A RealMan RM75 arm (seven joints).
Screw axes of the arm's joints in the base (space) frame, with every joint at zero. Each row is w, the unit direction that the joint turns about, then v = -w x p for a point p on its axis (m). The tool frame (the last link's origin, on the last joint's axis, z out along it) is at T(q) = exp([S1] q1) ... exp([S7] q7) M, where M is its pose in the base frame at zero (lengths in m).
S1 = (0, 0, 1, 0, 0, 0)
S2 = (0, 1, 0, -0.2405, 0, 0)
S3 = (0, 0, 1, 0, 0, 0)
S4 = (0, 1, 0, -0.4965, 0, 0)
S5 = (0, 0, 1, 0, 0, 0)
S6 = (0, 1, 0, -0.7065, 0, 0)
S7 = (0, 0, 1, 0, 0, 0)
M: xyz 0 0 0.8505 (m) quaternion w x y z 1 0 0 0
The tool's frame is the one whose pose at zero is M.
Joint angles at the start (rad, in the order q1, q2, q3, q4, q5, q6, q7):
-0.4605, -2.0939, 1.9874, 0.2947, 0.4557, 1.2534, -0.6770
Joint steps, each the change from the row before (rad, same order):
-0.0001, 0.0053, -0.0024, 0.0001, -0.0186, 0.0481, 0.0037
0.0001, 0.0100, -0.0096, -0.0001, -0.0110, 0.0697, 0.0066
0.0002, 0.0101, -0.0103, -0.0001, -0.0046, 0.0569, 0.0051
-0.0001, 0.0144, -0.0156, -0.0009, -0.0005, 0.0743, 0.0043
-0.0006, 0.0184, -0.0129, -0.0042, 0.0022, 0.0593, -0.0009
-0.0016, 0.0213, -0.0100, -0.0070, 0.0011, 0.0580, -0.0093
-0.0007, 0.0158, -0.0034, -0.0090, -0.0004, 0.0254, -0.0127
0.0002, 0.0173, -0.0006, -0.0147, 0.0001, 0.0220, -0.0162
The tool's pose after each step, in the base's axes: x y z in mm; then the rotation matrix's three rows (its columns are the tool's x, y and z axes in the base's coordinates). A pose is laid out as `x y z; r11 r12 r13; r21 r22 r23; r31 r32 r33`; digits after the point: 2 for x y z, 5 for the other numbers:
-229.75 284.30 -99.78; 0.68053 0.38016 0.62638; 0.09521 -0.89351 0.43884; 0.72650 -0.23901 -0.64425
-225.19 283.37 -89.82; 0.64572 0.35792 0.67449; 0.05954 -0.90425 0.42284; 0.76125 -0.23288 -0.60520
-222.41 282.49 -80.89; 0.61796 0.33696 0.71034; 0.02945 -0.91279 0.40737; 0.78566 -0.23082 -0.57399
-219.63 280.86 -68.84; 0.58184 0.30704 0.75311; -0.00780 -0.92385 0.38268; 0.81326 -0.22853 -0.53514
-220.23 279.87 -57.15; 0.55796 0.28343 0.77997; -0.03344 -0.93143 0.36238; 0.82919 -0.22828 -0.51022
-222.08 278.82 -44.89; 0.53565 0.26353 0.80227; -0.04926 -0.93869 0.34123; 0.84300 -0.22230 -0.48983
-225.85 278.74 -37.58; 0.53104 0.26192 0.80585; -0.04646 -0.94060 0.33633; 0.84607 -0.21604 -0.48733
-231.72 278.18 -30.51; 0.53251 0.26680 0.80328; -0.03458 -0.94137 0.33559; 0.84572 -0.20648 -0.49206

